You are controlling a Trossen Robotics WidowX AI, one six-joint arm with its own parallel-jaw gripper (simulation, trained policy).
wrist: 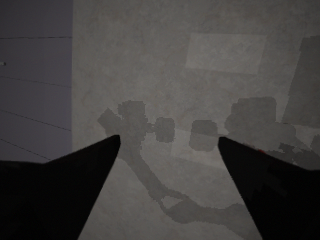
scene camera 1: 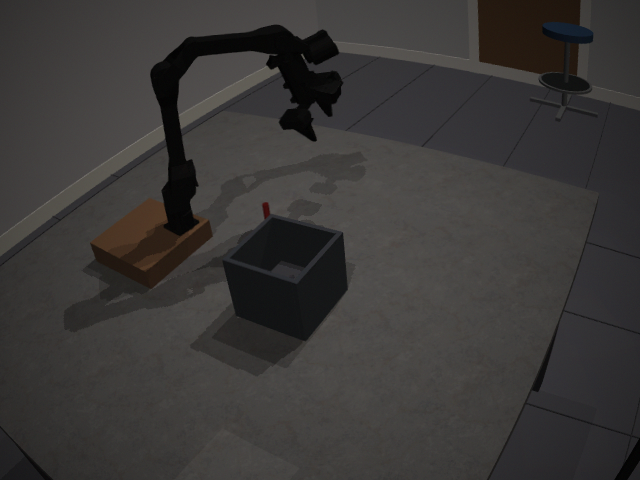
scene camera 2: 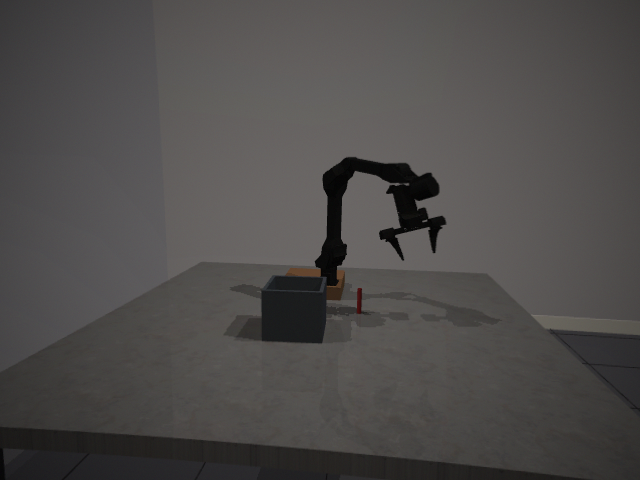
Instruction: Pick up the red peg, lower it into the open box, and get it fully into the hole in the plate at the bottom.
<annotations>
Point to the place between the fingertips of my gripper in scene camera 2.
At 418, 256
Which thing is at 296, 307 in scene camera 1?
A dark grey box.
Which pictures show my gripper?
The wrist view, scene camera 1 and scene camera 2: all of them.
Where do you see a dark grey box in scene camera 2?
293, 307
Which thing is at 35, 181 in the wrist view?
My gripper.
</annotations>
